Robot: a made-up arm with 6 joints. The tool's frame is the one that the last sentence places. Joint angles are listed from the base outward.
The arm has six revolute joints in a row. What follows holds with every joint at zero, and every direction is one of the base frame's.
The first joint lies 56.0 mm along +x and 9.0 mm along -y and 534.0 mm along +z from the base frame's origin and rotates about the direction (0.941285, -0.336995, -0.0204), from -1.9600 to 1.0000 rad.
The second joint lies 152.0 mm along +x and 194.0 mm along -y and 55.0 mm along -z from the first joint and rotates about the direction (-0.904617, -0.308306, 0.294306), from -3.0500 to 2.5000 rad.
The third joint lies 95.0 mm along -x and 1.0 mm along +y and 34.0 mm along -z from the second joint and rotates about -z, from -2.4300 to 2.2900 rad.
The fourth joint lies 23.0 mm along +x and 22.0 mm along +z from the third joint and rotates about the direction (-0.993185, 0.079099, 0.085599), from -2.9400 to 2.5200 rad.
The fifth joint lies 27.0 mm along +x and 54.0 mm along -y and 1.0 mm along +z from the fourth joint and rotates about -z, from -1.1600 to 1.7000 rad.
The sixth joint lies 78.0 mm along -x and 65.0 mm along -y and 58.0 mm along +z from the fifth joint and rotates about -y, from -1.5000 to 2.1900 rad.
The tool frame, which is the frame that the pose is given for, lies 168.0 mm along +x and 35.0 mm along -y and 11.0 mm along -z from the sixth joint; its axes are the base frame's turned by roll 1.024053, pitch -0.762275 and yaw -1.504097 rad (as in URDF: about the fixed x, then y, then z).
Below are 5 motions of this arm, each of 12 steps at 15 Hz.
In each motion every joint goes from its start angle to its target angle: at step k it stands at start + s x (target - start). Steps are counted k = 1, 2, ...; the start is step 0. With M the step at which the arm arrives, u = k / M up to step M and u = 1 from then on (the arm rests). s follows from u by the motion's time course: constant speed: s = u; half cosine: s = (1 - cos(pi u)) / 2; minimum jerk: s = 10 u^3 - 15 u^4 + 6 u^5.
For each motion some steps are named. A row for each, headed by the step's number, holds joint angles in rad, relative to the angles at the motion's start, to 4 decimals.
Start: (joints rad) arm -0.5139 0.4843 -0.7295 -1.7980 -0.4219 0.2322
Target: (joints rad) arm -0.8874 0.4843 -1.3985 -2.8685 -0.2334 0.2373
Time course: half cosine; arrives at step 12
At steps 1, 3, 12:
1: -0.0064 0.0000 -0.0114 -0.0182 0.0032 0.0001
3: -0.0547 0.0000 -0.0980 -0.1568 0.0276 0.0007
12: -0.3735 0.0000 -0.6690 -1.0705 0.1885 0.0051

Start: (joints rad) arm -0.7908 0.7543 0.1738 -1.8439 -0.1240 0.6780
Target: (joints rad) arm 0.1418 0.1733 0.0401 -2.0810 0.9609 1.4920
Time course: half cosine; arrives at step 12
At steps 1, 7, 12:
1: 0.0159 -0.0099 -0.0023 -0.0040 0.0185 0.0139
7: 0.5870 -0.3657 -0.0842 -0.1492 0.6828 0.5123
12: 0.9326 -0.5810 -0.1337 -0.2371 1.0849 0.8140

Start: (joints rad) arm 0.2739 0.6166 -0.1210 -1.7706 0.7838 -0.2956
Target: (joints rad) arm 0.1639 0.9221 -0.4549 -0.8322 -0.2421 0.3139
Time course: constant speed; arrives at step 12
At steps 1, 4, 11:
1: -0.0092 0.0255 -0.0278 0.0782 -0.0855 0.0508
4: -0.0367 0.1018 -0.1113 0.3128 -0.3420 0.2032
11: -0.1008 0.2800 -0.3061 0.8602 -0.9404 0.5587

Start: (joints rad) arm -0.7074 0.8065 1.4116 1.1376 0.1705 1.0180
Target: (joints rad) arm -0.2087 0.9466 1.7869 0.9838 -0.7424 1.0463
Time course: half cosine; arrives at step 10
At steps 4, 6, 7, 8, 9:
4: 0.1723 0.0484 0.1297 -0.0531 -0.3154 0.0098
6: 0.3264 0.0917 0.2456 -0.1007 -0.5975 0.0185
7: 0.3959 0.1112 0.2979 -0.1221 -0.7247 0.0225
8: 0.4511 0.1267 0.3395 -0.1391 -0.8257 0.0256
9: 0.4865 0.1367 0.3661 -0.1500 -0.8906 0.0276

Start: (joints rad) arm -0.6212 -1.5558 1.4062 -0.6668 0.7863 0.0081
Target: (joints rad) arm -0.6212 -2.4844 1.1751 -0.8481 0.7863 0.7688
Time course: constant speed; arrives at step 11
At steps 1, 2, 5, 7, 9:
1: 0.0000 -0.0844 -0.0210 -0.0165 0.0000 0.0692
2: 0.0000 -0.1688 -0.0420 -0.0330 0.0000 0.1383
5: 0.0000 -0.4221 -0.1050 -0.0824 0.0000 0.3458
7: 0.0000 -0.5909 -0.1471 -0.1154 0.0000 0.4841
9: 0.0000 -0.7598 -0.1891 -0.1483 0.0000 0.6224

